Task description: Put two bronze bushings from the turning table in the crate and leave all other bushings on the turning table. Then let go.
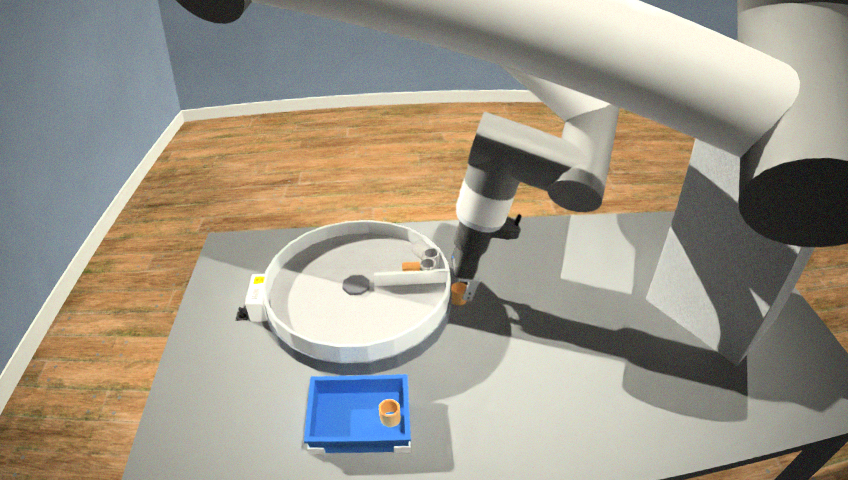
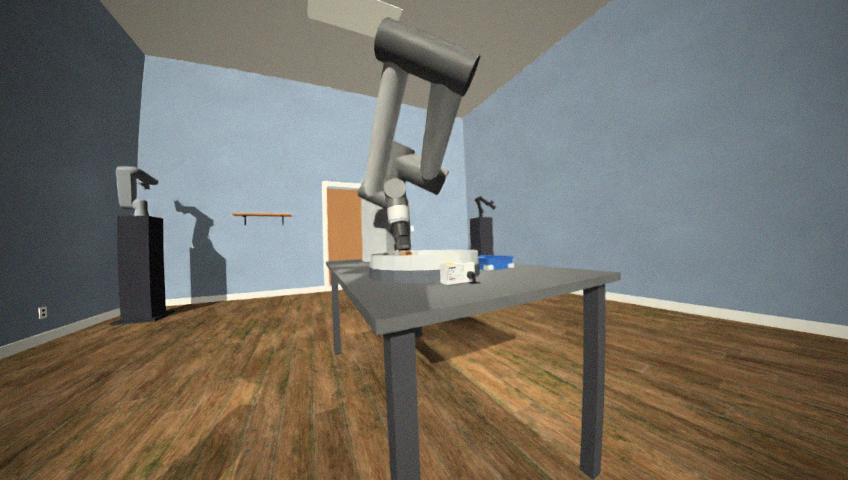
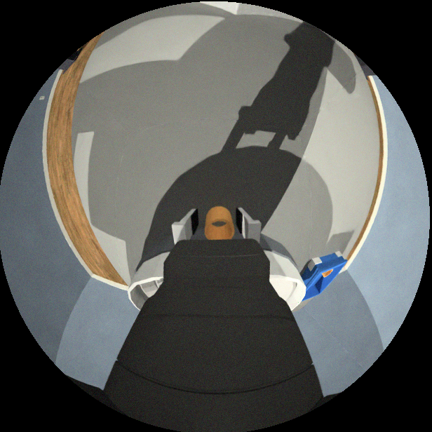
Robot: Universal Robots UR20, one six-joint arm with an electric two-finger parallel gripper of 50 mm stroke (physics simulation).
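Frame: origin at the arm's base, x back, y right, z up, level; metres.
Where they show: gripper, fingertip midpoint: (image 1: 465, 291).
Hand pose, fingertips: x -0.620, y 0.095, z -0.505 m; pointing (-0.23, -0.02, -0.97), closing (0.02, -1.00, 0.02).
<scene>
After its pixels a point has its place.
A bronze bushing (image 1: 457, 294) @(y 0.074, x -0.640, z -0.494 m) (image 3: 219, 229) stands upright on the grey table (image 1: 564, 382) @(y -0.173, x -0.443, z -0.528 m), just outside the right rim of the white turning table (image 1: 354, 349) @(y -0.114, x -0.862, z -0.451 m) (image 2: 424, 260) @(y 0.184, x -1.058, z -0.458 m). My gripper (image 1: 463, 291) @(y 0.095, x -0.620, z -0.505 m) (image 3: 219, 219) (image 2: 403, 246) is open, with one finger on each side of this bushing and gaps showing between fingers and bushing. A second bronze bushing (image 1: 389, 412) @(y -0.217, x -0.800, z -0.520 m) stands in the blue crate (image 1: 331, 411) @(y -0.212, x -0.912, z -0.523 m) (image 2: 495, 260) @(y -0.204, x -0.946, z -0.490 m) (image 3: 316, 278) at the table's front. On the turning table, a bronze bushing (image 1: 410, 265) @(y 0.115, x -0.743, z -0.437 m) lies next to two grey bushings (image 1: 430, 257) @(y 0.141, x -0.696, z -0.437 m), behind the white divider bar (image 1: 409, 277) @(y 0.093, x -0.746, z -0.453 m).
The turning table has a grey hub (image 1: 354, 285) @(y 0.090, x -0.870, z -0.467 m) and a white control box (image 1: 254, 295) @(y 0.069, x -1.102, z -0.470 m) (image 2: 454, 273) @(y 0.117, x -1.121, z -0.498 m) at its left side. The arm's base column (image 1: 713, 256) @(y -0.057, x -0.106, z -0.312 m) stands on the table's right. The arm's links reach overhead.
</scene>
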